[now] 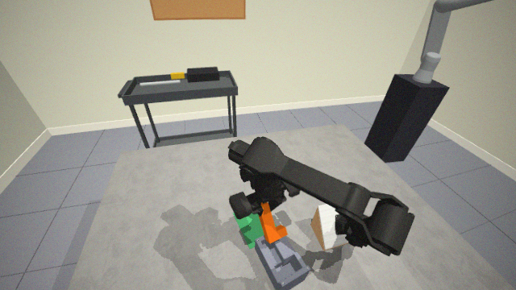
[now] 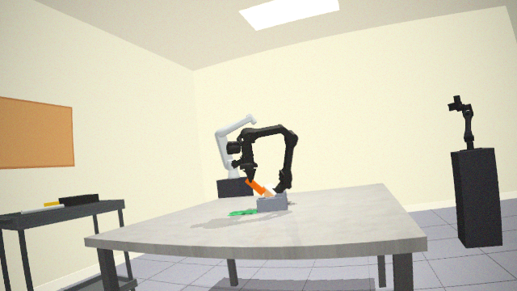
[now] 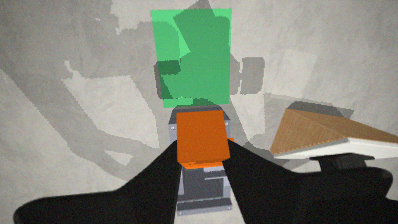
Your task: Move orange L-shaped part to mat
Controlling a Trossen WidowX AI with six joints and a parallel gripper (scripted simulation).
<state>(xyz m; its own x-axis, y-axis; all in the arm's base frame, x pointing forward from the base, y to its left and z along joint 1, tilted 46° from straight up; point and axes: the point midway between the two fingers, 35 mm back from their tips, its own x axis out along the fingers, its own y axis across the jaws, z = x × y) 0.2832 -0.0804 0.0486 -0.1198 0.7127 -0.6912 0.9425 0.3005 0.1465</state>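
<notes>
The green mat lies 1 cm ahead of my gripper tip, 6 cm to the right of it and 17 cm below it. The rest, counted from my gripper tip: orange L-shaped part 2 cm behind, 2 cm to the left, 3 cm below.
</notes>
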